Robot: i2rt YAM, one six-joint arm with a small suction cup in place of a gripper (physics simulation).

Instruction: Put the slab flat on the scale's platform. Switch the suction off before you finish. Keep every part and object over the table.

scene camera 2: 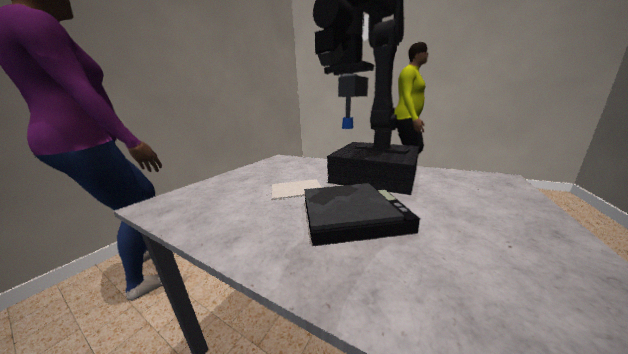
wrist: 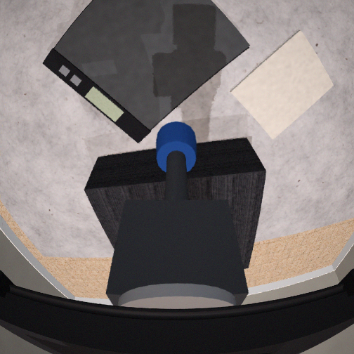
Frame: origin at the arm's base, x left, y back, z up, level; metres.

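Seen in the pictures: hand, tool point: (scene camera 2: 347, 128); arm's base, link origin: (scene camera 2: 381, 149).
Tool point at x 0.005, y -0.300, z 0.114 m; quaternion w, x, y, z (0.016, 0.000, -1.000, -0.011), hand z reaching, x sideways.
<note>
Offsets run from my tool point to a thing's top centre. Level surfaces: height alone.
The cream slab @[dx -0.205, dy +0.003, dz -0.212 m] (scene camera 2: 292, 189) (wrist: 283, 86) lies flat on the table, beside the scale and apart from it in the wrist view. In the scene view its right end is partly hidden behind the scale. The black scale @[dx +0.043, dy -0.055, dz -0.173 m] (scene camera 2: 364, 231) (wrist: 135, 129) stands on the table, with its dark square platform @[dx +0.031, dy -0.067, dz -0.173 m] (scene camera 2: 350, 207) (wrist: 115, 45) bare and its display and buttons along one edge. My gripper, a blue suction cup (scene camera 2: 347, 123) (wrist: 176, 142), hangs high above the table near the arm's base, with nothing on it. It is apart from both the slab and the scale.
The arm's black base block (scene camera 2: 371, 167) (wrist: 175, 187) stands on the grey table @[dz -0.218 m] (scene camera 2: 475, 260) (wrist: 45, 175), behind the scale in the scene view. A person in purple (scene camera 2: 55, 85) stands by the table's left edge, and a person in yellow (scene camera 2: 411, 92) stands behind the arm.
</note>
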